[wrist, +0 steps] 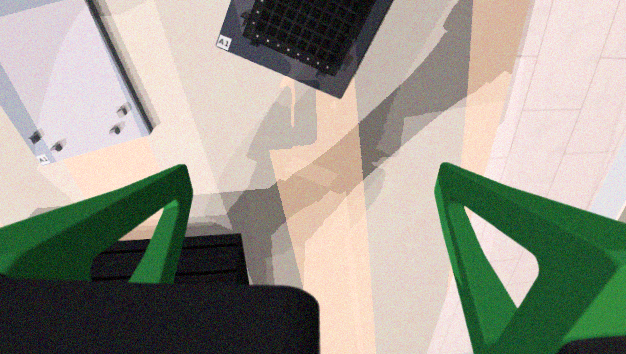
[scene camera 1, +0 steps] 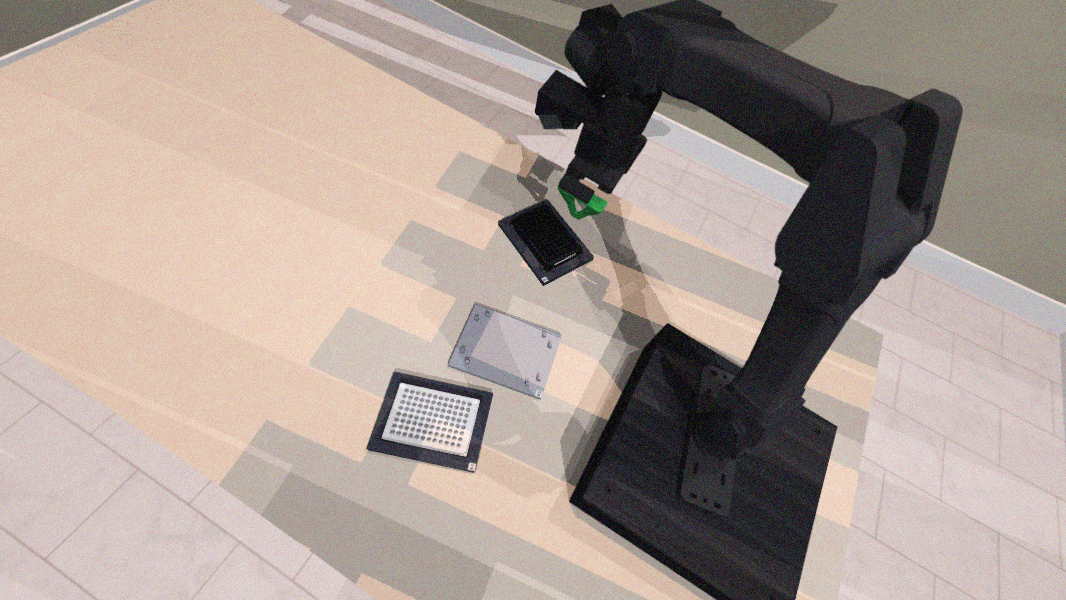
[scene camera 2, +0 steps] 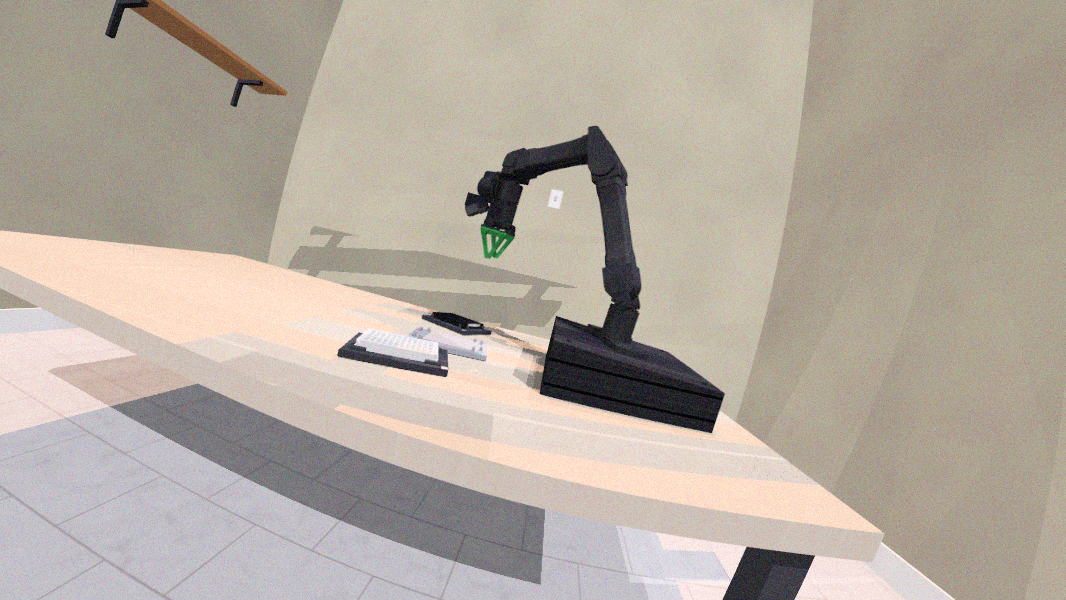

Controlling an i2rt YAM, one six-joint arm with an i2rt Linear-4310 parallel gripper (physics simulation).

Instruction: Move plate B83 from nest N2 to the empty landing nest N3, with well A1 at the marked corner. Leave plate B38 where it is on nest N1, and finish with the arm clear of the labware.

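Note:
A black well plate [scene camera 1: 546, 235] [scene camera 2: 456, 321] [wrist: 310, 30] lies flat on a dark nest [scene camera 1: 542, 275] [wrist: 280, 65]; its A1-marked corner shows in the wrist view. A white well plate [scene camera 1: 432, 418] [scene camera 2: 399, 345] lies flat on another dark nest [scene camera 1: 417, 452] [scene camera 2: 387, 363]. Between them is the landing nest N3 [scene camera 1: 507, 350] [scene camera 2: 466, 345] [wrist: 75, 80], grey with small pegs, bearing no plate and marked A1 at one corner. I cannot read which plate is B83 or B38. My gripper [scene camera 1: 583, 214] [scene camera 2: 492, 256] [wrist: 313, 177] is open and empty, high above the table beside the black plate.
The arm's black base block [scene camera 1: 626, 477] [scene camera 2: 626, 380] [wrist: 215, 260] stands on the table [scene camera 1: 186, 186] [scene camera 2: 186, 290], to the right of the nests in both scene views. A table edge runs behind the black plate. A wooden shelf [scene camera 2: 208, 44] hangs on the wall.

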